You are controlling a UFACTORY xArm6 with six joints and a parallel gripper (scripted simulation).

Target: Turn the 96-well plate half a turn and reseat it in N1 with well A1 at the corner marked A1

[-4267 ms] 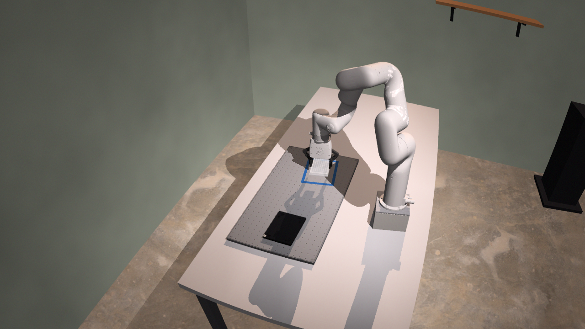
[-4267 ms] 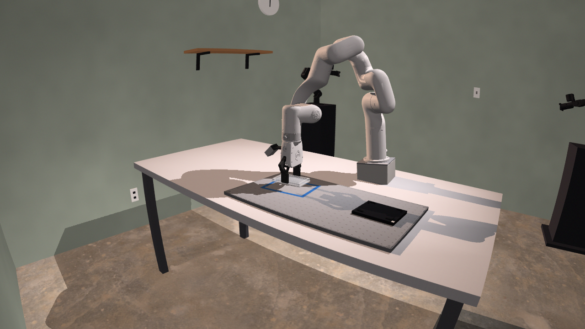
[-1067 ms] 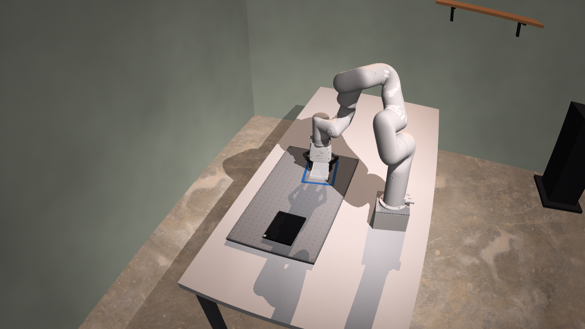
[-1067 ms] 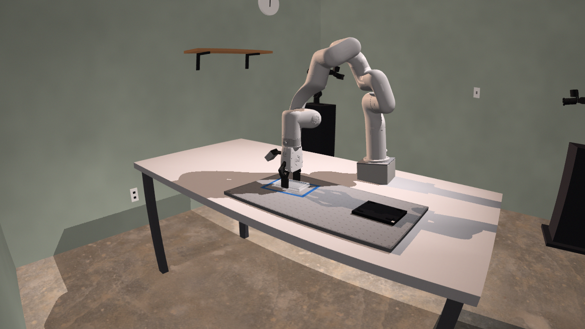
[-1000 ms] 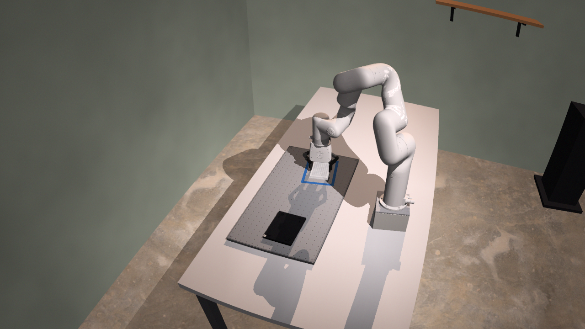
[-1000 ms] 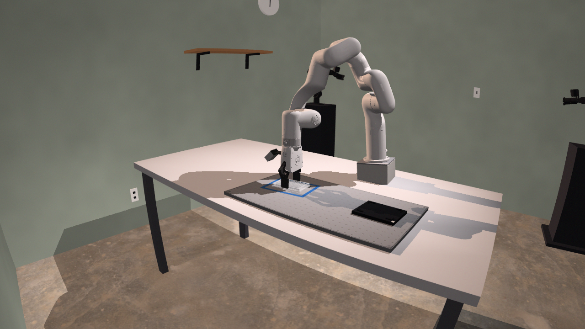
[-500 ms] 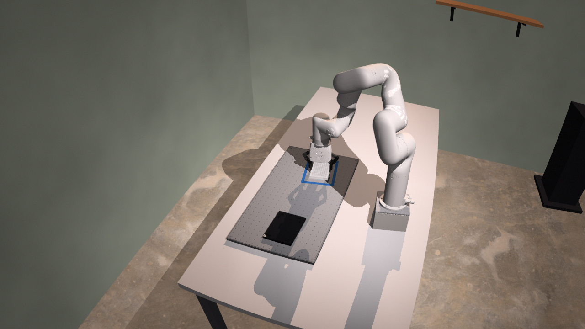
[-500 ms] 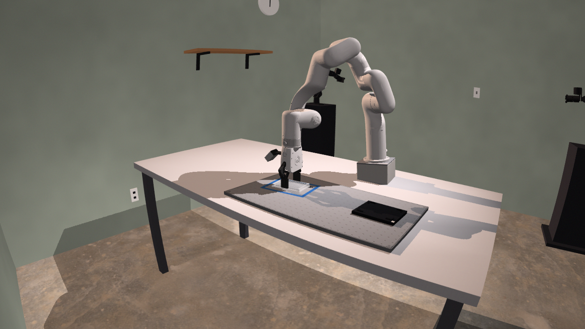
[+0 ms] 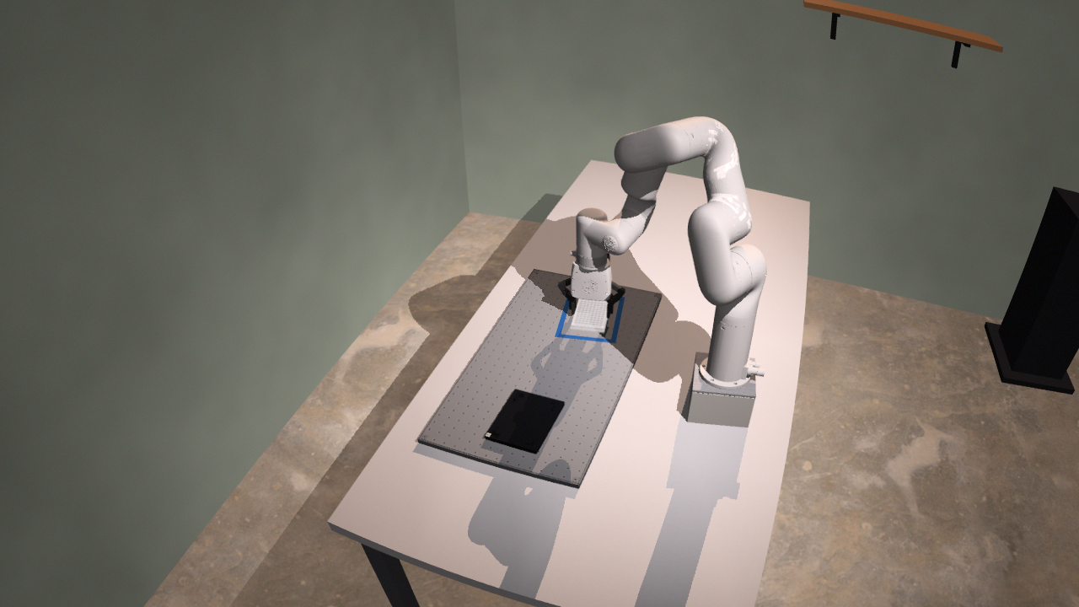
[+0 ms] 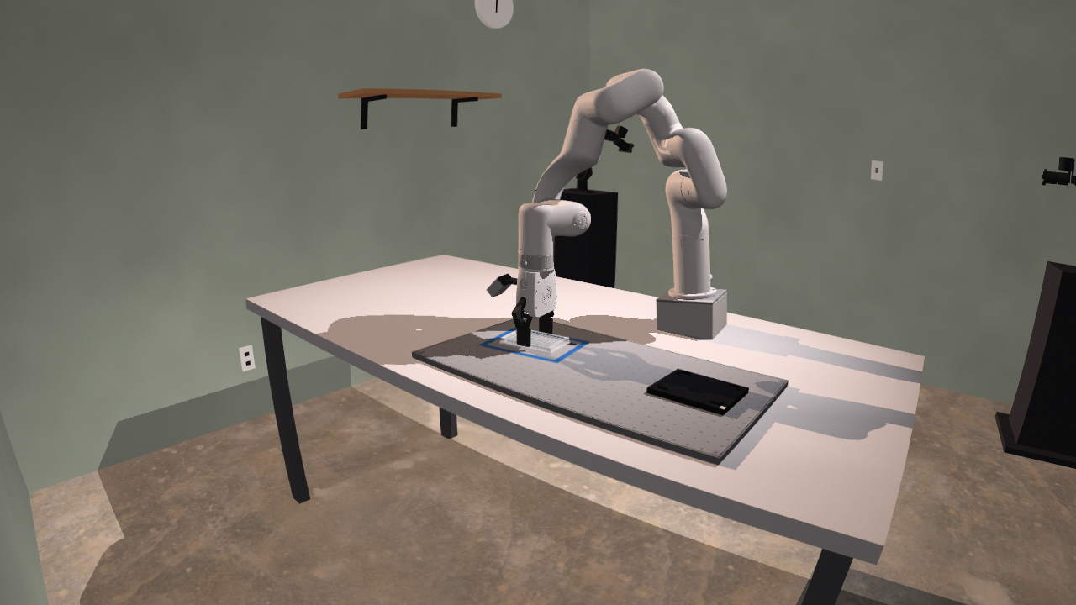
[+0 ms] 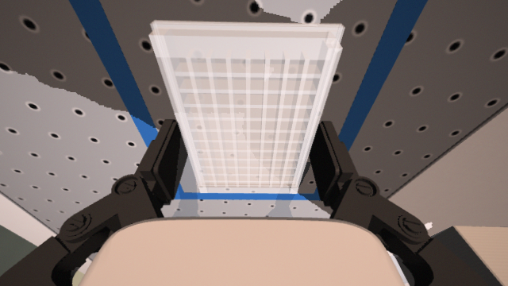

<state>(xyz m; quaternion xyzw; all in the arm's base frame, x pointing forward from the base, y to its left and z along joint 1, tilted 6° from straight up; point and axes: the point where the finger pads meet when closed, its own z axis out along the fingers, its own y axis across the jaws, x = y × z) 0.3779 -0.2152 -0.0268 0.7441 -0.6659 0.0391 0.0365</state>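
My gripper is now 1 cm above the clear 96-well plate. Also, from my hand: white A1 label: 10 cm ahead, 48 cm to the left, 1 cm below; black plate nest N1: 4 cm ahead, 41 cm to the left, 1 cm below.
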